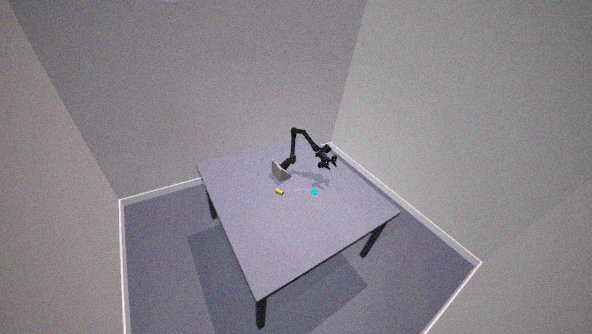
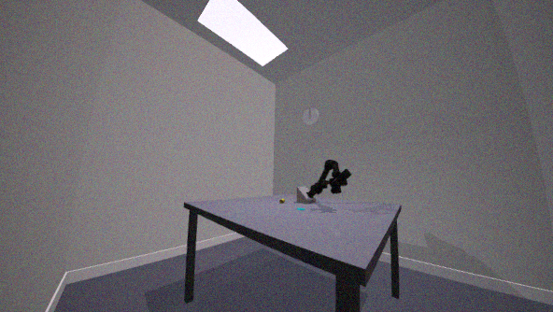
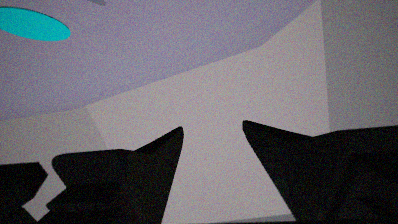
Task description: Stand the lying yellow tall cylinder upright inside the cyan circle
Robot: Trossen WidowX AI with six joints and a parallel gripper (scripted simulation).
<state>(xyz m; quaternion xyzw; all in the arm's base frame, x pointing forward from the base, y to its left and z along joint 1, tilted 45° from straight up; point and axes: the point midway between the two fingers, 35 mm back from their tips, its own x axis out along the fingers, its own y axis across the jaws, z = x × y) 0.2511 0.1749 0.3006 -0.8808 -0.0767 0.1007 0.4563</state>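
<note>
My gripper tip is 50 mm past the yellow tall cylinder, 470 mm to the left of it and 160 mm above it. From my gripper tip the other things lie so: cyan circle (50 mm ahead, 180 mm to the right, 180 mm below).
</note>
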